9 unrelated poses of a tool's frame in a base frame.
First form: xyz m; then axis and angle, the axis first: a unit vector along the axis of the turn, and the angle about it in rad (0 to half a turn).
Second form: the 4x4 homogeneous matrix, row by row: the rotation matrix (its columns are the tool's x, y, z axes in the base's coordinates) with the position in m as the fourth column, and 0 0 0 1 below. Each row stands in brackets. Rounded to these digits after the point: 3 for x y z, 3 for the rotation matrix.
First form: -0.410 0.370 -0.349 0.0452 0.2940 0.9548 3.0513
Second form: [[-0.992 -0.060 0.113 -0.410], [0.113 -0.823 0.556 0.370], [0.060 0.564 0.823 -0.349], [0 0 0 1]]
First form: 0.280 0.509 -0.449 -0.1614 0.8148 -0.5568 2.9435
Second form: [[-0.929 -0.151 0.338 0.280], [-0.370 0.334 -0.867 0.509], [0.018 -0.930 -0.366 -0.449], [0 0 0 1]]
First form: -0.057 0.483 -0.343 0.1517 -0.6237 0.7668 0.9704
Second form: [[0.575 -0.674 -0.464 -0.057], [0.592 0.734 -0.333 0.483], [0.565 -0.083 0.821 -0.343], [0 0 0 1]]
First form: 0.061 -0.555 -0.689 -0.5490 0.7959 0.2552 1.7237
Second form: [[0.195 -0.756 0.625 0.061], [-0.251 0.578 0.777 -0.555], [-0.948 -0.309 -0.077 -0.689], [0 0 0 1]]
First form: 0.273 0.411 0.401 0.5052 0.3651 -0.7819 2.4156
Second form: [[-0.302 0.842 -0.448 0.273], [-0.197 -0.515 -0.834 0.411], [-0.933 -0.164 0.321 0.401], [0 0 0 1]]
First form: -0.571 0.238 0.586 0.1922 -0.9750 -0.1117 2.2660
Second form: [[-0.580 -0.222 -0.784 -0.571], [-0.393 0.919 0.031 0.238], [0.713 0.326 -0.620 0.586], [0 0 0 1]]
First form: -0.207 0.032 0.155 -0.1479 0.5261 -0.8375 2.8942
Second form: [[-0.926 0.052 0.373 -0.207], [-0.358 -0.424 -0.832 0.032], [0.115 -0.904 0.412 0.155], [0 0 0 1]]
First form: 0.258 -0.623 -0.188 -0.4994 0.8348 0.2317 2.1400
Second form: [[-0.155 -0.837 0.525 0.258], [-0.446 0.534 0.718 -0.623], [-0.881 -0.123 -0.456 -0.188], [0 0 0 1]]
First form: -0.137 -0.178 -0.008 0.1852 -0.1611 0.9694 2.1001
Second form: [[-0.453 -0.882 0.131 -0.137], [0.792 -0.466 -0.395 -0.178], [0.409 -0.075 0.909 -0.008], [0 0 0 1]]
